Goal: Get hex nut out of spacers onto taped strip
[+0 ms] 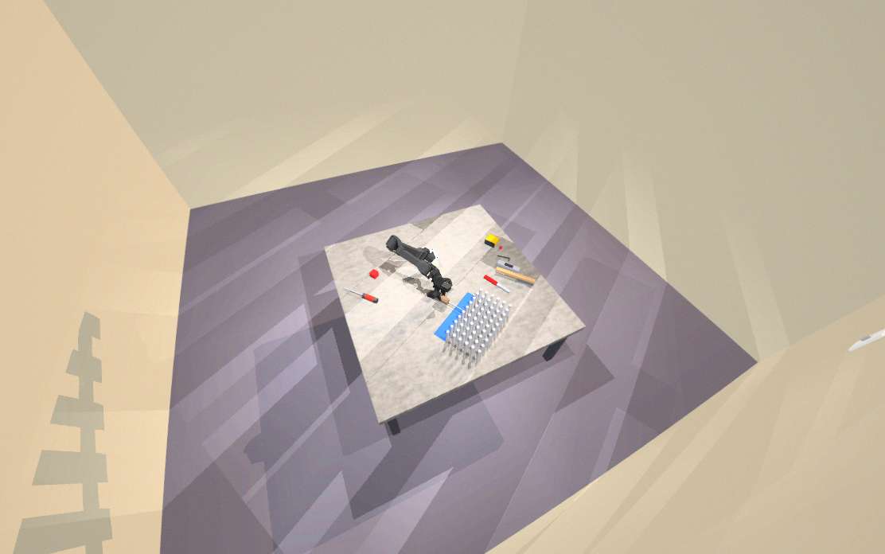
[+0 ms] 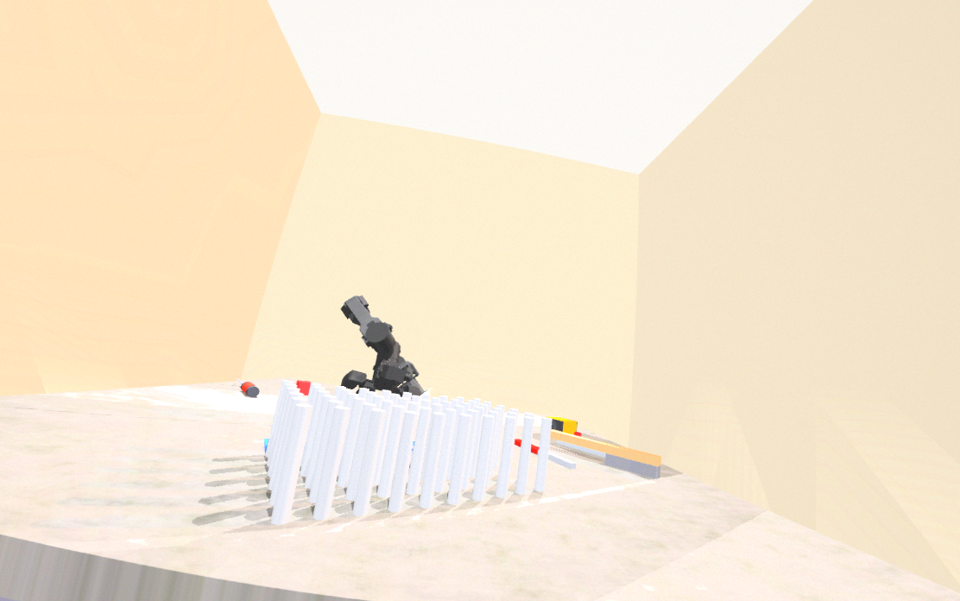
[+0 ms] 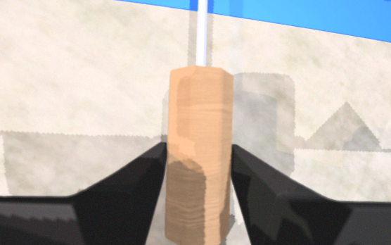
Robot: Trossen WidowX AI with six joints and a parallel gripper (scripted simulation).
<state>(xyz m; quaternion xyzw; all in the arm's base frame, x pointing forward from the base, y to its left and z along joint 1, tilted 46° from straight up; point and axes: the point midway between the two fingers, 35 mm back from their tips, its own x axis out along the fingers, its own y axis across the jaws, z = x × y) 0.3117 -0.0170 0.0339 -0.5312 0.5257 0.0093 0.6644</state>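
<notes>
Now: gripper tip 90 mm short of the tool with pale metal rod and 60 mm to the right of it. The rest, counted from my gripper tip: red-handled tool 390 mm to the left, 10 mm below; then blue taped strip 130 mm ahead, 50 mm to the left, 20 mm below; then red block 370 mm to the right, 320 mm behind.
</notes>
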